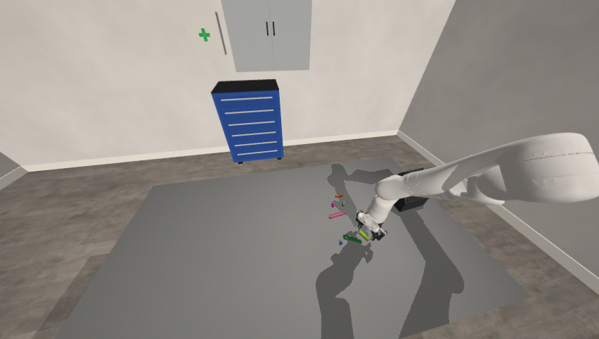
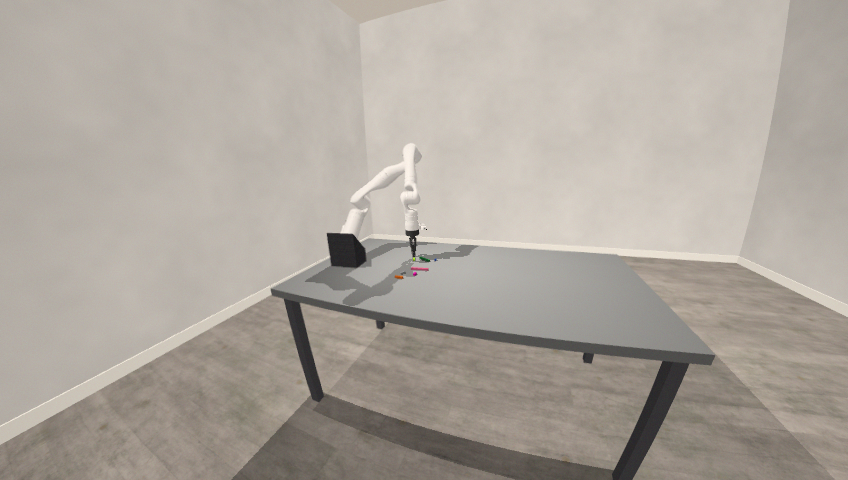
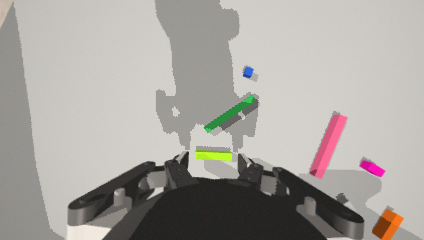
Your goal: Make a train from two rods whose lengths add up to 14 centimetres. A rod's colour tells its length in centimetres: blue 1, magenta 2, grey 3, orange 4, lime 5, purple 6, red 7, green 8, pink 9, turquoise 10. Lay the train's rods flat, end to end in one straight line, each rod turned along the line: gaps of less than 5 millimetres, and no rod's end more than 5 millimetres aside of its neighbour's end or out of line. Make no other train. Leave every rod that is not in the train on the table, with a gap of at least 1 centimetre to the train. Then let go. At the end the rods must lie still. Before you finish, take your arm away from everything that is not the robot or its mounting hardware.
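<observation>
Right now my hand is 30 mm above the lime rod. Round my hand: blue rod: 130 mm ahead, 30 mm below; then green rod: 60 mm ahead, 30 mm below; then pink rod: 70 mm ahead, 140 mm to the right, 30 mm below.
</observation>
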